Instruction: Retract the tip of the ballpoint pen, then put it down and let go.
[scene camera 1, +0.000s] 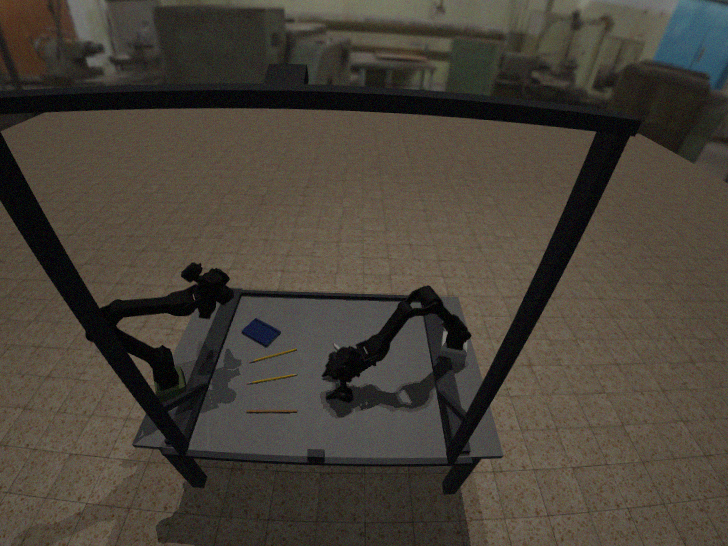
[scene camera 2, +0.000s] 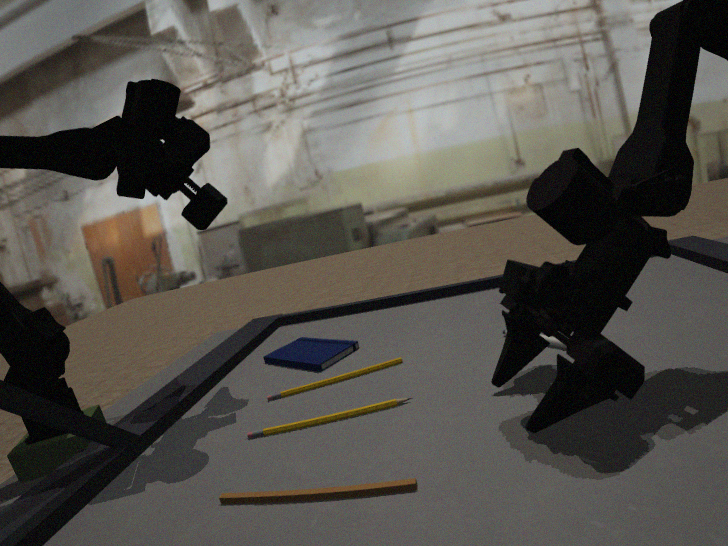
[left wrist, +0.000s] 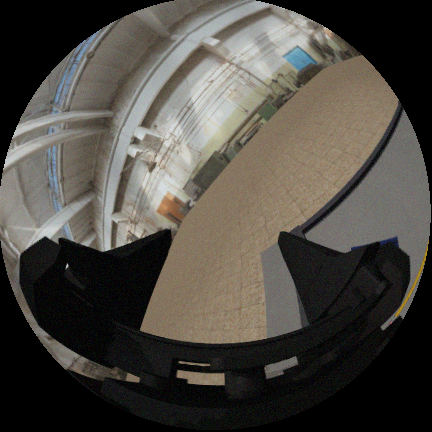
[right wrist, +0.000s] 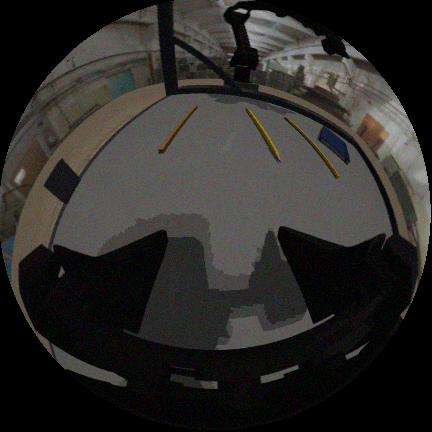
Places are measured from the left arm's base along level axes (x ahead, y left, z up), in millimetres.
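Where they show: left gripper, fingertip midpoint: (scene camera 2: 187, 184) (left wrist: 226, 236); right gripper, fingertip midpoint: (scene camera 1: 324, 387) (scene camera 2: 510, 405) (right wrist: 223, 234); left arm's base, origin of the base link: (scene camera 1: 168, 380) (right wrist: 240, 80); right arm's base, origin of the base link: (scene camera 1: 454, 342).
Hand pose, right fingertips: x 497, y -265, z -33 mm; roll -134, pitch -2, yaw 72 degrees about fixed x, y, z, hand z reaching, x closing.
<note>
Each offset is from my right fingertips to the top centre of the thing.
A white pen @(dx +135, dy +94, dz +6 mm) (scene camera 1: 336, 346) (scene camera 2: 553, 340) lies on the table, mostly hidden behind my right gripper; its tip cannot be made out. My right gripper (scene camera 1: 326, 386) (scene camera 2: 512, 407) (right wrist: 223, 234) is open and empty, pointing down low over the table. In the scene camera 2 view it is in front of the pen. The pen cannot be made out in the right wrist view. My left gripper (scene camera 1: 215, 303) (left wrist: 226, 236) is open and empty, raised above the table's far left corner, well away from the pen.
Two yellow pencils @(dx -113, dy +225, dz +0 mm) (scene camera 2: 335, 379) @(dx -151, dy +125, dz +2 mm) (scene camera 2: 332, 418) and an orange-brown stick @(dx -201, dy +3, dz +0 mm) (scene camera 1: 271, 411) (scene camera 2: 320, 491) (right wrist: 177, 129) lie left of my right gripper. A blue notebook @(dx -116, dy +362, dz +5 mm) (scene camera 1: 261, 332) (scene camera 2: 311, 354) (right wrist: 334, 143) lies behind them. Dark frame posts rise at the table's sides.
</note>
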